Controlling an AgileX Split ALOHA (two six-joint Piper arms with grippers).
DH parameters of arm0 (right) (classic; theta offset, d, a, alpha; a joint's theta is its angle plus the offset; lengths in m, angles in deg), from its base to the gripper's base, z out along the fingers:
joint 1: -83 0.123 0 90
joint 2: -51.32 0 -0.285 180
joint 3: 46.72 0 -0.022 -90
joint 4: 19.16 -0.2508 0 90
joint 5: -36.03 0 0.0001 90
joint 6: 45.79 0.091 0 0
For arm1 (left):
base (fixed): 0 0 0 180
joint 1: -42.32 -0.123 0 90
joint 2: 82.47 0 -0.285 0
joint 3: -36.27 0 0.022 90
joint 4: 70.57 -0.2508 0 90
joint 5: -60.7 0 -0.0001 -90
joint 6: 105.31 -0.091 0 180
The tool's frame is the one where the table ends.
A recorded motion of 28 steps. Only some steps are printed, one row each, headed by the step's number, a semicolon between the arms.
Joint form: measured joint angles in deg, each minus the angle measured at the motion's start. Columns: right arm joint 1, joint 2, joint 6, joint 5, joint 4, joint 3; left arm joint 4, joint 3, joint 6, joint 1, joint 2, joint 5.
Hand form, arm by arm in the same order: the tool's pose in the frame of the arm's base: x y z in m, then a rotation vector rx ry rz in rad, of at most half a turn. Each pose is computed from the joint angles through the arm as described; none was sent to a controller.
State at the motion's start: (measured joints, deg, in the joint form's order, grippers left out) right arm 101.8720 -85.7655 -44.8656 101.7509 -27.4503 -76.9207; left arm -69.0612 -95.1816 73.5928 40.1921 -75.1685 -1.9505
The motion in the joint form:
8: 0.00 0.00 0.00 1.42 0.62 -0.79; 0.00 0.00 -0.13 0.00 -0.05 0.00
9: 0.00 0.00 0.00 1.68 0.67 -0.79; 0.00 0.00 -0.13 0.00 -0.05 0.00
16: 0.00 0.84 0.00 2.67 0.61 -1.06; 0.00 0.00 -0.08 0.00 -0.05 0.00
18: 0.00 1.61 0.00 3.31 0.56 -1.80; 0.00 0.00 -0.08 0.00 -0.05 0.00
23: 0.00 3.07 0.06 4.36 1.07 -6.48; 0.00 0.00 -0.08 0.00 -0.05 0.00
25: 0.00 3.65 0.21 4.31 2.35 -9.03; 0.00 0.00 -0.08 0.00 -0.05 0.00
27: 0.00 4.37 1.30 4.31 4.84 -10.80; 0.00 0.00 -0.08 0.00 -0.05 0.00
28: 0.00 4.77 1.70 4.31 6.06 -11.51; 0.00 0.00 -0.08 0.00 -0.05 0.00
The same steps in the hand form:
8: 0.4379 0.1615 0.1790 -0.4068 3.0119 0.2204; -0.0076 -0.0024 0.2747 -0.0144 2.0670 0.0044
9: 0.4375 0.1613 0.1790 -0.4082 3.0163 0.2184; -0.0076 -0.0024 0.2747 -0.0144 2.0670 0.0044
16: 0.4358 0.1609 0.1868 -0.4110 3.0139 0.2215; -0.0076 -0.0024 0.2747 -0.0153 2.0670 0.0039
18: 0.4355 0.1610 0.1963 -0.4121 2.9985 0.2269; -0.0076 -0.0024 0.2747 -0.0153 2.0670 0.0039
23: 0.4407 0.1620 0.2296 -0.4132 2.9084 0.2343; -0.0076 -0.0024 0.2747 -0.0153 2.0670 0.0039
25: 0.4441 0.1612 0.2464 -0.4129 2.8511 0.2146; -0.0076 -0.0024 0.2747 -0.0153 2.0670 0.0039
27: 0.4460 0.1579 0.2606 -0.3943 2.8071 0.1669; -0.0076 -0.0024 0.2747 -0.0153 2.0670 0.0039
28: 0.4465 0.1561 0.2673 -0.3877 2.7864 0.1432; -0.0076 -0.0024 0.2747 -0.0153 2.0670 0.0039

